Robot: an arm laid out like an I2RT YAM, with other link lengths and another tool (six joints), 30 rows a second.
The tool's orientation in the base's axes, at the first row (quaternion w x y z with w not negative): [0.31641 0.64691 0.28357 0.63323]
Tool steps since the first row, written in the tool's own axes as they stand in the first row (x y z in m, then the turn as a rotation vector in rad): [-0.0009 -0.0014 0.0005 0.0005 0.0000 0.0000]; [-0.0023 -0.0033 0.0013 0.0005 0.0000 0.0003]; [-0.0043 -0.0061 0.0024 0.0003 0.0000 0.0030]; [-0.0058 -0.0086 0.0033 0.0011 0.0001 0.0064]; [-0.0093 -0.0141 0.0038 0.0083 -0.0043 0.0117]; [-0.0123 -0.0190 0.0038 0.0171 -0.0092 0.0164]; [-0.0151 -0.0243 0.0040 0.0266 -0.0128 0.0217]
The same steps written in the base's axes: [0.0005 0.0002 -0.0017 0.0000 0.0004 0.0003]; [0.0013 0.0003 -0.0040 0.0003 0.0004 0.0003]; [0.0024 0.0005 -0.0074 0.0030 0.0001 0.0002]; [0.0034 0.0009 -0.0103 0.0064 0.0005 0.0008]; [0.0039 0.0017 -0.0168 0.0121 0.0085 0.0020]; [0.0040 0.0025 -0.0225 0.0173 0.0182 0.0039]; [0.0043 0.0037 -0.0283 0.0231 0.0275 0.0072]
